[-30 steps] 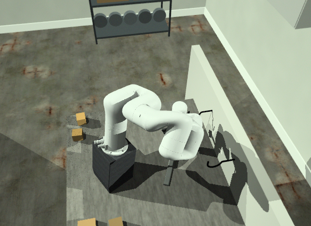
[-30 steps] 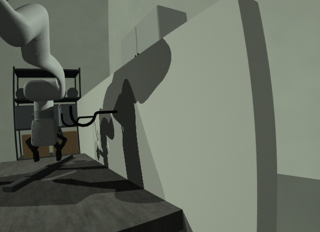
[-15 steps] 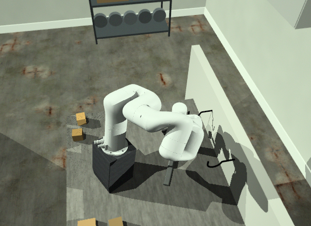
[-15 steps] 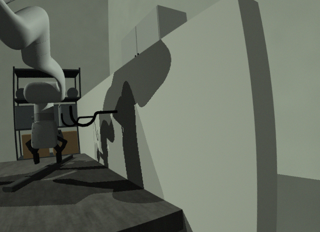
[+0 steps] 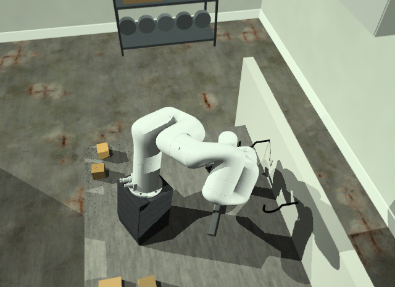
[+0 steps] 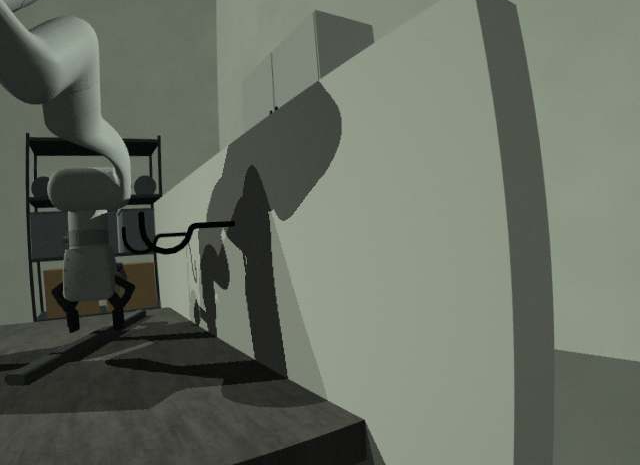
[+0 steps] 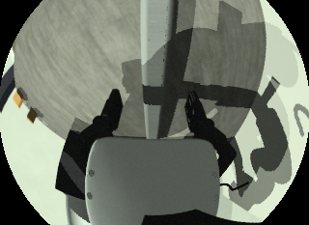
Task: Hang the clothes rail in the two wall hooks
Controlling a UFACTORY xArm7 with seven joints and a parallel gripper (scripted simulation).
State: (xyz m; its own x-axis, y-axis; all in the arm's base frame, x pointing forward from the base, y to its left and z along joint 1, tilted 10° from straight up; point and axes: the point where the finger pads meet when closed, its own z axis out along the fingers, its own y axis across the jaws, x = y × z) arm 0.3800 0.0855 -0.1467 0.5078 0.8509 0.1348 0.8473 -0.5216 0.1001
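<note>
My hand is 2 cm above the clothes rail. Round my hand: pale wall panel: 24 cm below, 22 cm ahead, 13 cm to the right.
</note>
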